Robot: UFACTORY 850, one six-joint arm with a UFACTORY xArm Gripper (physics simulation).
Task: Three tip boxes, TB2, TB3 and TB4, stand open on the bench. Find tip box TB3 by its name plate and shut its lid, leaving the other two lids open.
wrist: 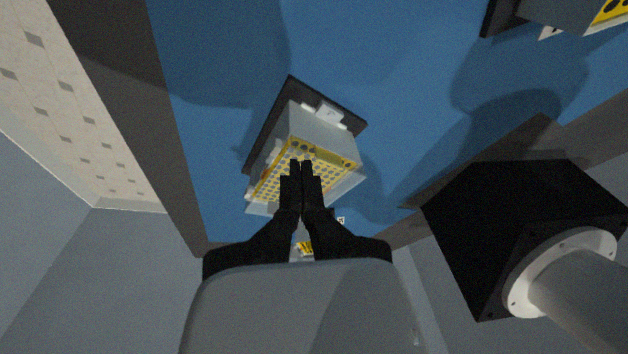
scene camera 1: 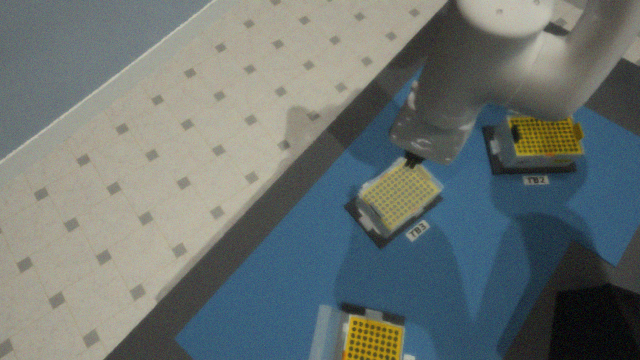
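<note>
Tip box TB3 (scene camera 1: 369, 212) (wrist: 320, 130) stands on its dark base beside its name plate (scene camera 1: 417, 230). Its clear lid (scene camera 1: 429, 181) (wrist: 350, 181) lies over the yellow rack; whether it is fully seated I cannot tell. My gripper (scene camera 1: 412, 161) (wrist: 299, 170) is shut and empty, its tips at the lid's rear edge in the scene view. Tip box TB2 (scene camera 1: 545, 137) (wrist: 304, 248) stands behind plate TB2 (scene camera 1: 536, 180); the arm hides its lid area. The third box, TB4 (scene camera 1: 374, 340) (wrist: 560, 15), has its clear lid (scene camera 1: 324, 332) swung open to the left; its plate is unreadable.
The boxes stand on a blue mat (scene camera 1: 280, 250) (wrist: 390, 55) over a dark bench. The arm hangs between TB3 and TB2 in the scene view. A black block (scene camera 1: 595, 325) (wrist: 500, 210) with the arm's base stands at the right. The bench edge runs along the left, beside the tiled floor.
</note>
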